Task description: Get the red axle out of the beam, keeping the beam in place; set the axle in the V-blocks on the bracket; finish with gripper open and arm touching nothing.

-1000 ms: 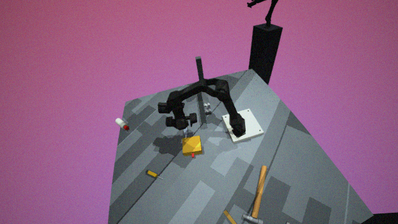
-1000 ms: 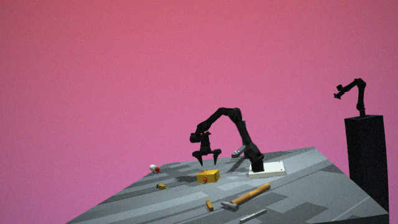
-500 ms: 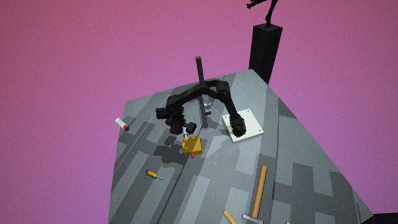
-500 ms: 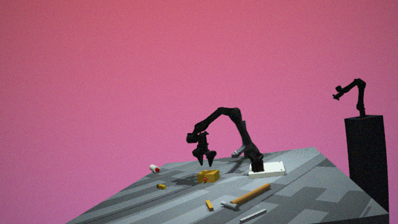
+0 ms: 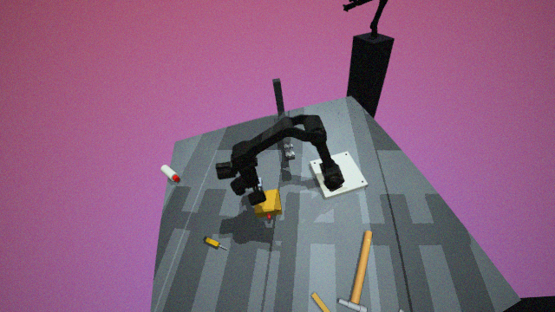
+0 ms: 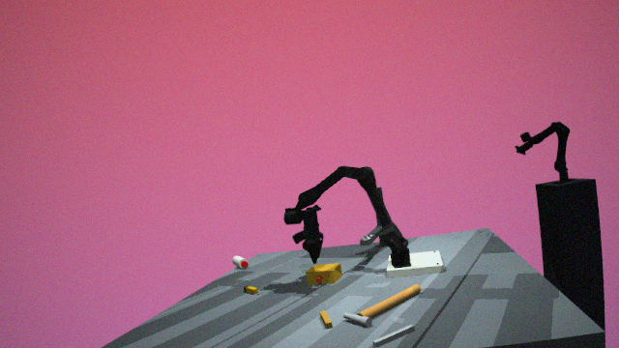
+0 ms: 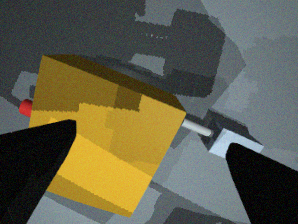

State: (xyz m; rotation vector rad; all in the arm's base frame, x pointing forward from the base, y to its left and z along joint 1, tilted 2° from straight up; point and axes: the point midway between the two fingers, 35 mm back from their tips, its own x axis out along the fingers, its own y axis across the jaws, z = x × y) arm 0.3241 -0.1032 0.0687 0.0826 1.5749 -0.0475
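The yellow beam lies 3 cm behind my gripper tip, 4 cm to the left of it and 5 cm below it. Also, from my gripper tip: small yellow screwdriver: 25 cm ahead, 10 cm to the left, 6 cm below; small pale block: 2 cm behind, 6 cm to the right, 6 cm below; grey bar: 21 cm behind, 65 cm to the left, 7 cm below.
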